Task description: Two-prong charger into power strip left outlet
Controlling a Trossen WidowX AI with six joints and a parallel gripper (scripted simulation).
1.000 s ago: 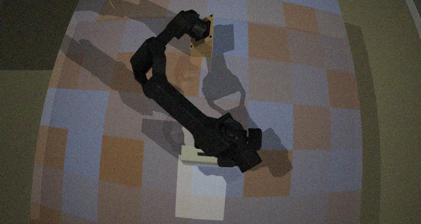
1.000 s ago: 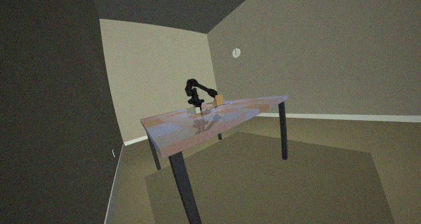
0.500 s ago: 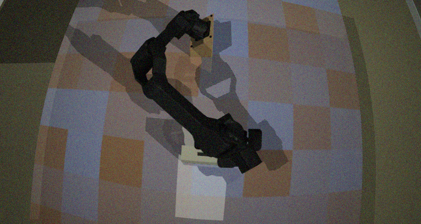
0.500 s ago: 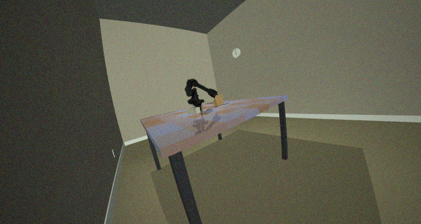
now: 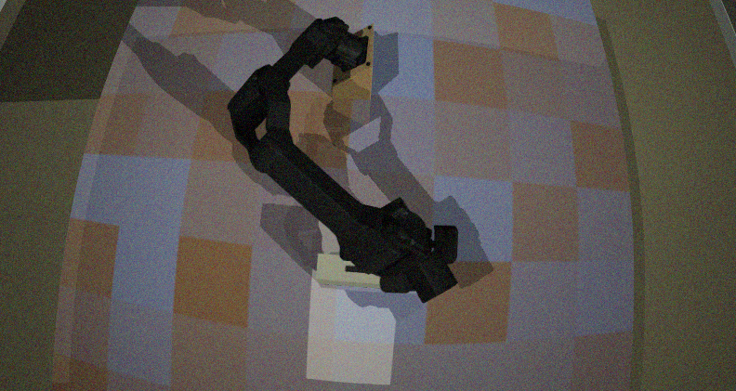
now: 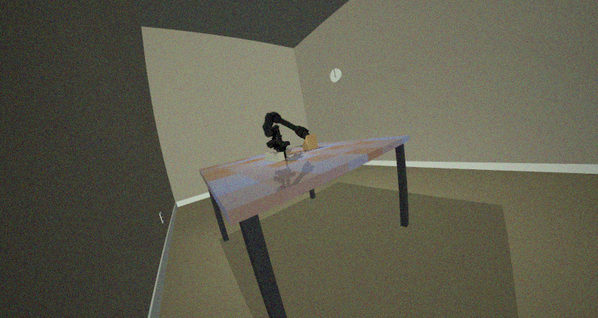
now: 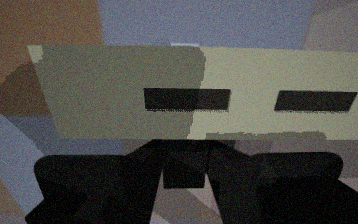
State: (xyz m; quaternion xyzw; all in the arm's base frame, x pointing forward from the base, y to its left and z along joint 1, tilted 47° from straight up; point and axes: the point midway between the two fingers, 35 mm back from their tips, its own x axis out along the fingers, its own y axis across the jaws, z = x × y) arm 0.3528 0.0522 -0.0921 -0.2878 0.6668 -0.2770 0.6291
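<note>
Right now the dark two-prong charger is 20 mm ahead of my gripper tip and 10 mm above it.
</note>
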